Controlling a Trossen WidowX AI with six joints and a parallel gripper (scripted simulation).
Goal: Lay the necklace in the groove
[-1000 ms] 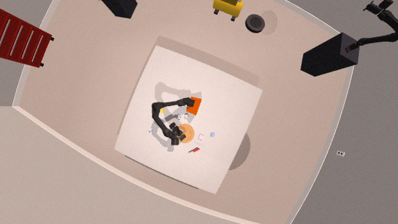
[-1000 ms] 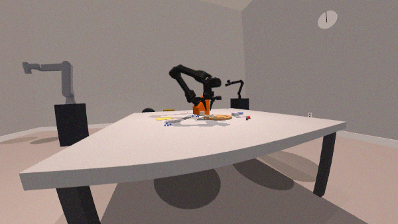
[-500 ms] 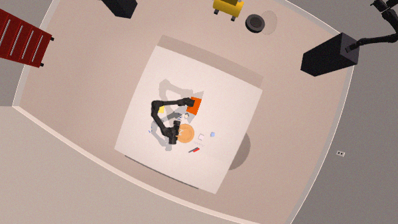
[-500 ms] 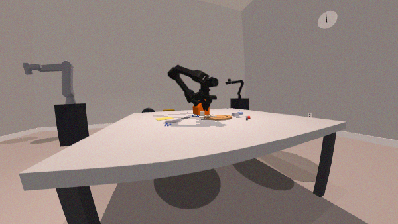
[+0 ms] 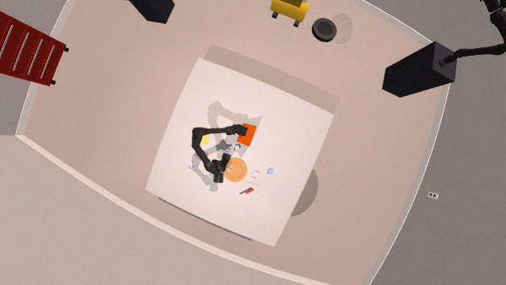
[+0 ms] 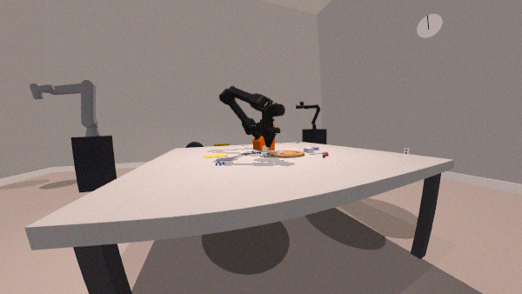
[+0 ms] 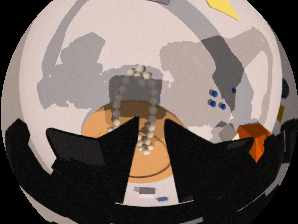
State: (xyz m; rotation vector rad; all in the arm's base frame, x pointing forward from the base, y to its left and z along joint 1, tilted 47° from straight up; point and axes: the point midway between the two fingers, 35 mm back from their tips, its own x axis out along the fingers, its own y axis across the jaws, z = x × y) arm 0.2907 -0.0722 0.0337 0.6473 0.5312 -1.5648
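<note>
My gripper tip is now 9 cm to the right of the round tan bead board, 4 cm above it and 3 cm short of it. Also, from my gripper tip: tool 24 cm to the left, 17 cm ahead, 4 cm below; then yellow pad 26 cm to the right, 14 cm behind, 4 cm below; then white square 27 cm to the left, 3 cm below, 1 cm ahead.
</note>
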